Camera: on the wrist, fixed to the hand. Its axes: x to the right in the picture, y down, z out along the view.
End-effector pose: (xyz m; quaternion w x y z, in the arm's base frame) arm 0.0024 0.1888 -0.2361 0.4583 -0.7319 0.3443 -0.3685
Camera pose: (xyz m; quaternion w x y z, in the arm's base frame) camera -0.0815 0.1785 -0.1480 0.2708 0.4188 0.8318 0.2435
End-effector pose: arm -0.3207 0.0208 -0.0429 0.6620 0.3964 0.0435 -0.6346
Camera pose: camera -0.3331 0.0986 -0.1362 0.6101 0.2151 -0.2067 0.7341
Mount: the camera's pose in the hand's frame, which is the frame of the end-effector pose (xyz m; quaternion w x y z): -0.0128 -0.0640 -0.1032 0.0143 -0.0002 0.2641 0.9644
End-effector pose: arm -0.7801 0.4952 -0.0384 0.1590 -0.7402 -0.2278 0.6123
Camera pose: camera -0.6901 0.5470 0.0258 0.5282 0.3920 -0.7525 0.0334
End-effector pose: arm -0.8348 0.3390 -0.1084 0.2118 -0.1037 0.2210 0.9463
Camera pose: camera -0.7842 0.3388 -0.2195 0.9680 0.0383 -0.1589 -0.1905
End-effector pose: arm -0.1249 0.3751 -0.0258 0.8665 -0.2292 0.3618 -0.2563
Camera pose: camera -0.2273 0.3122 -0.0473 0.1640 0.4132 0.4551 0.7715
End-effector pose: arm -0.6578 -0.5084 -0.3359 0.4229 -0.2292 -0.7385 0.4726
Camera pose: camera -0.5602 -0.4945 -0.2639 0.2547 0.8403 -0.3221 -0.3539
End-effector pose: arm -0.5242 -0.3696 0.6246 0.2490 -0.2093 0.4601 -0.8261
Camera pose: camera -0.5874 -0.2652 0.6280 0.6787 0.6589 0.2744 0.1731
